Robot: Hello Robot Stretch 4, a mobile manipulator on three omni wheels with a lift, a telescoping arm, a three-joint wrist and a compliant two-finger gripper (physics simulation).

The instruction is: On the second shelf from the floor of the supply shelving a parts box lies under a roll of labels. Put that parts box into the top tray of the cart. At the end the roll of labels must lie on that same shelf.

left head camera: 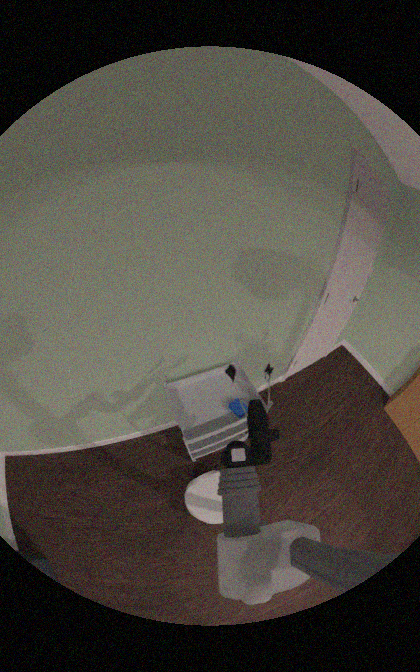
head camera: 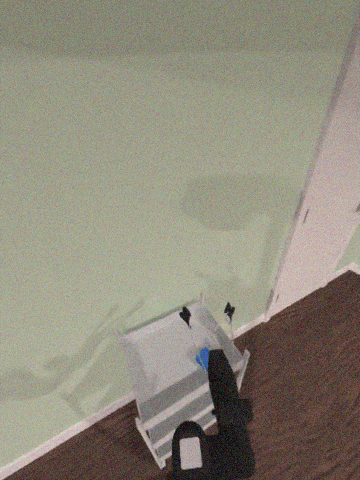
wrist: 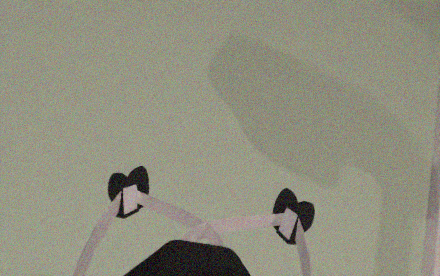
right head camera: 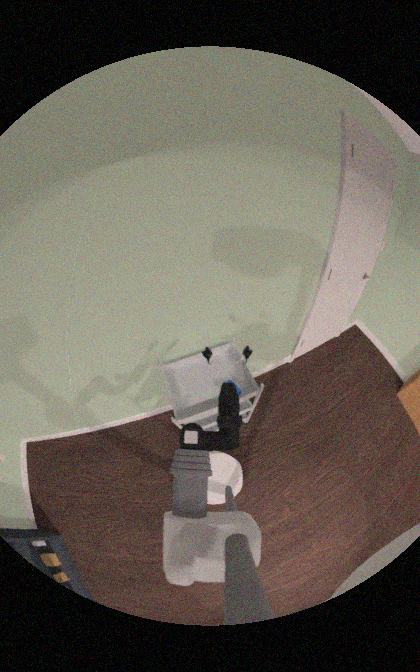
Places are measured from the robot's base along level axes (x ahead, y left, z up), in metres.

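Pixels of known places: gripper, fingertip midpoint: (head camera: 205,305) (wrist: 211,194).
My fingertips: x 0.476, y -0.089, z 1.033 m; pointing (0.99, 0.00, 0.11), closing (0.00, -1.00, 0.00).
Behind a point stands the place of what it marks.
The cart's top tray (head camera: 165,355) @[x 0.536, y 0.073, z 0.635 m] (left head camera: 200,400) (right head camera: 192,385) is pale grey and stands by the green wall. The blue parts box (head camera: 202,358) @[x 0.488, y -0.086, z 0.675 m] (left head camera: 237,408) (right head camera: 237,388) lies in the tray near its front right part, partly hidden behind the dark wrist. My gripper (head camera: 207,313) @[x 0.476, y -0.089, z 1.033 m] (left head camera: 250,371) (right head camera: 227,353) (wrist: 211,194) @[x 0.476, y -0.089, z 1.033 m] is open and empty, its fingers wide apart above the tray. In the wrist view the wall shows between the fingertips. The roll of labels does not show in these views.
A white door (head camera: 325,200) @[x 1.147, y -0.981, z 1.055 m] (right head camera: 357,225) is in the wall to the right. An orange-brown piece of furniture (left head camera: 407,412) (right head camera: 414,400) stands at the right edge. A dark blue unit (right head camera: 75,570) with small orange and white items shows at the lower left.
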